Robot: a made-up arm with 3 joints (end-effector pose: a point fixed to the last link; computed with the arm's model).
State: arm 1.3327 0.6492 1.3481
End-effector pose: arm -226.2 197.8 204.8 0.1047 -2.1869 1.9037
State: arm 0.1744 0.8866 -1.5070
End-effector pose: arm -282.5 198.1 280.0 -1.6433 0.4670 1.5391
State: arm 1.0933 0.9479 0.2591
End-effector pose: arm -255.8 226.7 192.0 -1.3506 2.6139 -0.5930
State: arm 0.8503 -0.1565 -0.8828
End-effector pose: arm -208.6 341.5 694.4 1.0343 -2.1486 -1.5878
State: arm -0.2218 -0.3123 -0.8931
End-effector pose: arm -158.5 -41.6 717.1 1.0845 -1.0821 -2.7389
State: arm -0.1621 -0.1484 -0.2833
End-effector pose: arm -213.1 62.8 714.2 1.2480 -1.7909 -2.0425
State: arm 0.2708 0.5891 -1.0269
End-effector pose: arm -322.6 192.1 432.0 -1.5660 1.2706 1.6549
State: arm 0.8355 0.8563 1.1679
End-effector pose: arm -200.7 276.9 182.2 -0.3653 2.8516 -1.2140
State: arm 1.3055 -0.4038 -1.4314
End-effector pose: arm -133.1 466.8 662.2 0.6843 -2.2399 -1.7710
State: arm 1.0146 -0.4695 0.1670
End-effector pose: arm -123.1 501.5 647.5 0.4116 -2.0538 -0.1941
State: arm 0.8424 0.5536 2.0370
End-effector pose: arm -215.8 225.8 247.5 -0.4206 -2.0050 1.8312
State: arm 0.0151 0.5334 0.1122
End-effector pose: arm -304.0 278.8 484.2 -1.1871 2.3742 1.1408
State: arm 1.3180 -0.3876 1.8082
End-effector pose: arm -206.8 418.8 460.1 -0.1832 -0.9909 1.6233
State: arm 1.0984 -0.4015 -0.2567
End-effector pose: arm -133.2 501.6 649.2 0.5099 -2.2053 -0.5695
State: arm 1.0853 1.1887 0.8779
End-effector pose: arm -144.7 192.8 91.5 -0.6938 2.4427 -1.1796
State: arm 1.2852 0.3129 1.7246
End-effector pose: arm -249.1 248.2 292.2 -0.2230 -1.6634 1.9555
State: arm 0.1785 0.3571 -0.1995
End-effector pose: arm -306.8 239.8 546.5 -1.3747 2.2845 1.3935
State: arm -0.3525 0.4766 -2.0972
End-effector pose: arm -285.4 130.4 362.4 -0.9637 -0.6307 1.8206
